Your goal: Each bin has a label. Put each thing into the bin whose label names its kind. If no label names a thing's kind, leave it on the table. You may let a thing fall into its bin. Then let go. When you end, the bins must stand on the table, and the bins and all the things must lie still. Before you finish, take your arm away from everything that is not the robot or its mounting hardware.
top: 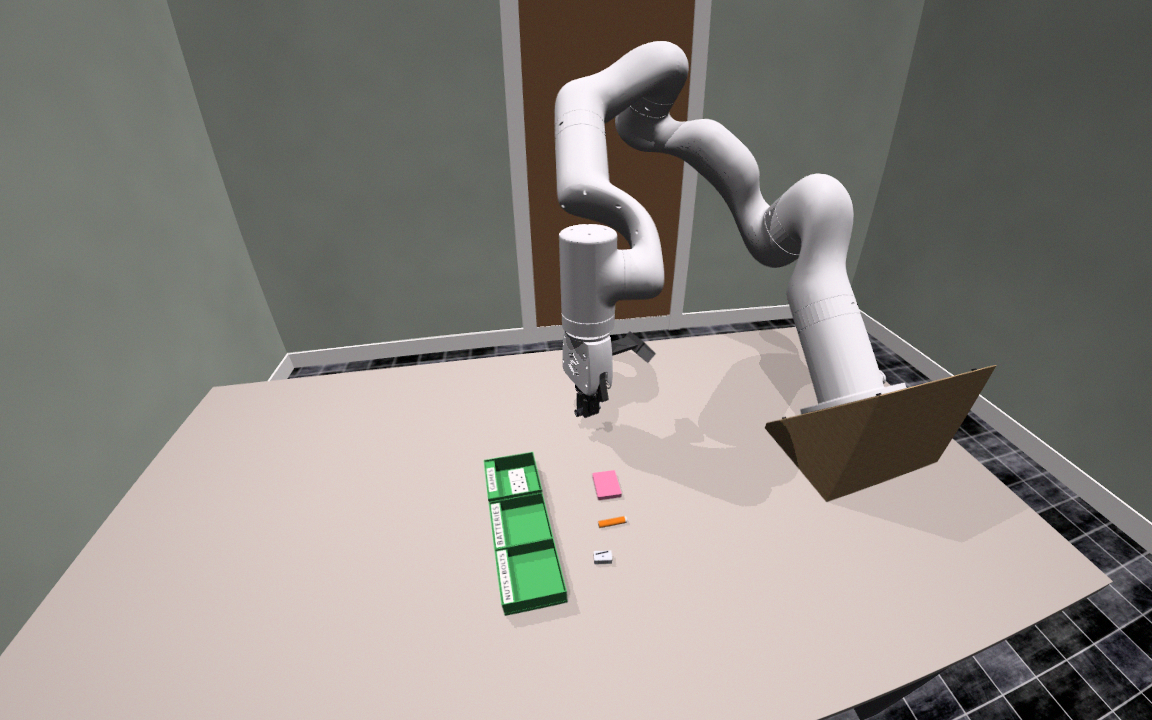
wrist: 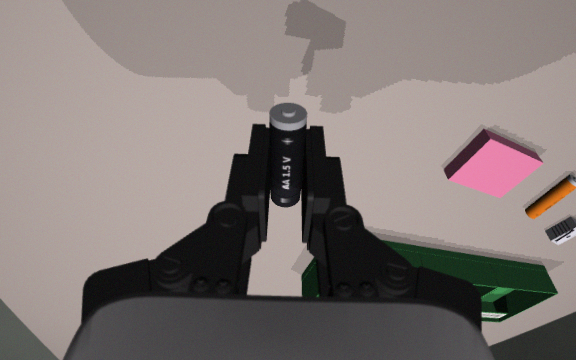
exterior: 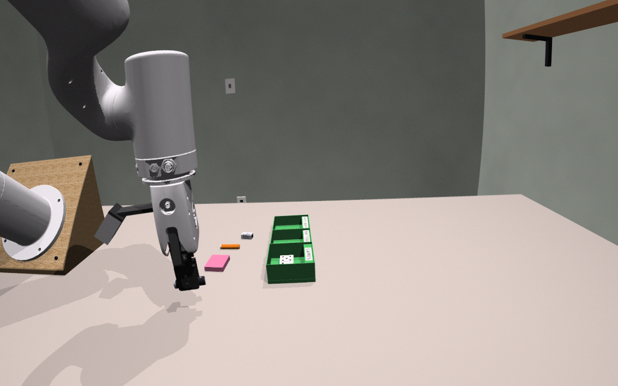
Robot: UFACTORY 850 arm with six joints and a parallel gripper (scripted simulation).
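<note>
Right now my hand is 10 mm past the orange battery, 220 mm to the right of it and 60 mm above it. From my hand the other things lie so: pink block 10 mm behind, 140 mm to the left, 60 mm below; then black battery 20 mm below; then pencil sharpener 20 mm ahead, 280 mm to the left, 60 mm below.
</note>
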